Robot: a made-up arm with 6 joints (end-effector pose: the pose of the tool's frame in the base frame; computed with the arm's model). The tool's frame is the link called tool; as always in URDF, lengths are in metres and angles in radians. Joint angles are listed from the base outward.
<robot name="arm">
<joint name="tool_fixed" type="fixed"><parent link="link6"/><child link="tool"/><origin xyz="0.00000 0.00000 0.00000" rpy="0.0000 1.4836 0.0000"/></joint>
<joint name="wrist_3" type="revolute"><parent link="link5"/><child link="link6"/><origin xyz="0.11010 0.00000 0.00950"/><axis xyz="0.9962 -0.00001 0.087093"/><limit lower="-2.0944" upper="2.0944" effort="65" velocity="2.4"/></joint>
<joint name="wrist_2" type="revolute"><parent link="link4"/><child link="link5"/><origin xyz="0.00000 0.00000 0.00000"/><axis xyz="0.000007 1 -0.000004"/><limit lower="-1.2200" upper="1.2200" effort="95" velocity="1.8"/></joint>
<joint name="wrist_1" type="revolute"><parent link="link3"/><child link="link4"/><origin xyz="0.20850 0.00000 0.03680"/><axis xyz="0.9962 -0.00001 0.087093"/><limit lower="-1.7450" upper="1.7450" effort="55" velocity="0.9"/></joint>
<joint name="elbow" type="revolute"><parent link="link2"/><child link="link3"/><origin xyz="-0.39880 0.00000 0.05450"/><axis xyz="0.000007 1 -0.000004"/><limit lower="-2.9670" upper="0.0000" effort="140" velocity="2.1"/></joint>
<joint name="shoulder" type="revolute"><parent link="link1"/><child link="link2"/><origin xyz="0.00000 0.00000 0.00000"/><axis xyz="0.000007 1 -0.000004"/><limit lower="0.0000" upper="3.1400" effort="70" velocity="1.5"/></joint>
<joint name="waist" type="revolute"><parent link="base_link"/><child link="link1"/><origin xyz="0.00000 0.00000 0.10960"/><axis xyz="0 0 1"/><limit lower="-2.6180" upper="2.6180" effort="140" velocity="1.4"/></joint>
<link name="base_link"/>
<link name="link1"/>
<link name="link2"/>
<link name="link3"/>
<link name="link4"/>
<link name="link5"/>
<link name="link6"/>
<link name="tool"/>
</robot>
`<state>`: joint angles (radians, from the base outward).
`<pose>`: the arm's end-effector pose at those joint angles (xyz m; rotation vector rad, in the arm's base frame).
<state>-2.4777 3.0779 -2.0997 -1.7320 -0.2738 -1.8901</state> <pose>-0.4636 -0.4000 -0.1576 1.4555 -2.0394 0.4116</pose>
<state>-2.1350 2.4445 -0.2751 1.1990 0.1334 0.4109</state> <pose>-0.0928 -0.1725 0.0380 -2.4801 0.8165 -0.3527</pose>
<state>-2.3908 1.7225 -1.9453 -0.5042 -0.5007 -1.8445</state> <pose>-0.2659 -0.2831 0.6513 0.2045 -0.9210 1.5872</pose>
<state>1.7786 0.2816 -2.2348 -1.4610 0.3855 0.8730</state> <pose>0.1482 -0.5024 0.5458 0.5694 0.2015 1.2467</pose>
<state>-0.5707 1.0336 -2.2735 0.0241 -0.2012 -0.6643</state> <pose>-0.1008 0.0641 0.7997 0.0035 0.0454 -1.2113</pose>
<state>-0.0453 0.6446 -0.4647 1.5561 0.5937 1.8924</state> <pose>0.0195 0.0611 0.3823 -1.9483 -0.1850 -1.6137</pose>
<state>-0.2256 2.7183 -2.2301 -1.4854 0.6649 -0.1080</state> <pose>0.6330 -0.2151 0.1192 -1.0942 2.1862 -1.6631</pose>
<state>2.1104 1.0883 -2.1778 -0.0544 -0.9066 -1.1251</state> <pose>0.0611 -0.1112 0.7863 0.5324 -0.0096 0.9192</pose>
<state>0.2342 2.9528 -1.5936 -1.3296 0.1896 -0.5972</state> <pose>0.4997 0.0983 -0.1704 -2.6912 1.4848 -0.4806</pose>
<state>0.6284 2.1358 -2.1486 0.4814 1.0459 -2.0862</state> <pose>0.4035 0.3480 0.3778 -2.2814 0.6261 -0.0640</pose>
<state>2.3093 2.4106 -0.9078 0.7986 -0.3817 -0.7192</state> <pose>-0.2666 0.3365 0.0328 -2.4150 1.2168 0.4011</pose>
